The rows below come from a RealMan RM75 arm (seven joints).
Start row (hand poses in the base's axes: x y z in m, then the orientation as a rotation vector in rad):
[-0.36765, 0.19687, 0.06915, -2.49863, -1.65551, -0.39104]
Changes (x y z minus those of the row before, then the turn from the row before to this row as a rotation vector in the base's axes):
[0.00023, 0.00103, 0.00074, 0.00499, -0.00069, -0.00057]
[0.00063, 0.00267, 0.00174, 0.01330, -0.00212, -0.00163]
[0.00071, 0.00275, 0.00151, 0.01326, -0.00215, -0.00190]
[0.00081, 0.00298, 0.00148, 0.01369, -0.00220, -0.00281]
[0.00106, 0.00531, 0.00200, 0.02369, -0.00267, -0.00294]
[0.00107, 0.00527, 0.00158, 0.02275, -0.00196, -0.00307]
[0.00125, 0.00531, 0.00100, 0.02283, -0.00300, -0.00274]
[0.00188, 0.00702, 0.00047, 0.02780, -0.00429, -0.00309]
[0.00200, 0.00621, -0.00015, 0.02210, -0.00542, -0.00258]
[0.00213, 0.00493, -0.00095, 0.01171, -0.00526, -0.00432]
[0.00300, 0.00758, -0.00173, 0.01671, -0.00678, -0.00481]
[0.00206, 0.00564, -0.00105, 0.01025, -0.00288, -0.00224]
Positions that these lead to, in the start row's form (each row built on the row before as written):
[-0.36742, 0.19790, 0.06989, -2.49575, -1.65205, -0.39565]
[-0.36679, 0.20057, 0.07163, -2.48820, -1.64280, -0.40824]
[-0.36608, 0.20332, 0.07314, -2.48088, -1.63325, -0.42079]
[-0.36527, 0.20630, 0.07462, -2.47403, -1.62238, -0.43373]
[-0.36421, 0.21161, 0.07662, -2.46007, -1.60537, -0.45417]
[-0.36314, 0.21688, 0.07820, -2.44664, -1.58850, -0.47280]
[-0.36189, 0.22219, 0.07920, -2.43286, -1.57235, -0.49253]
[-0.36001, 0.22921, 0.07967, -2.41574, -1.55317, -0.51700]
[-0.35801, 0.23542, 0.07952, -2.40229, -1.53855, -0.53879]
[-0.35588, 0.24035, 0.07857, -2.39795, -1.52844, -0.55389]
[-0.35288, 0.24793, 0.07684, -2.39035, -1.51518, -0.57410]
[-0.35082, 0.25357, 0.07579, -2.38490, -1.50729, -0.58463]

